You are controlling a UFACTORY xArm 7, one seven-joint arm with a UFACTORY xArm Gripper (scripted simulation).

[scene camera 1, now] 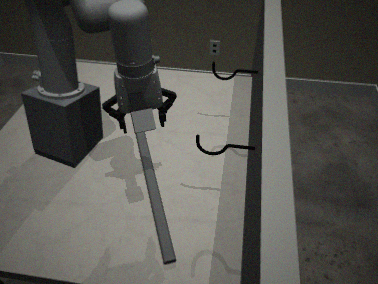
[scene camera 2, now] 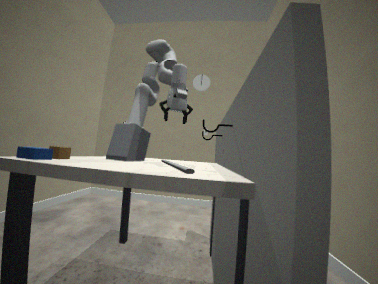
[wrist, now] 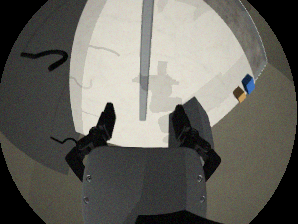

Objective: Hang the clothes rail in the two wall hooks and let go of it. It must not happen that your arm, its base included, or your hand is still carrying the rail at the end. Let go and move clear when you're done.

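Observation:
My gripper: visible, wrist view too. Clothes rail: visible. Wall panel: visible.

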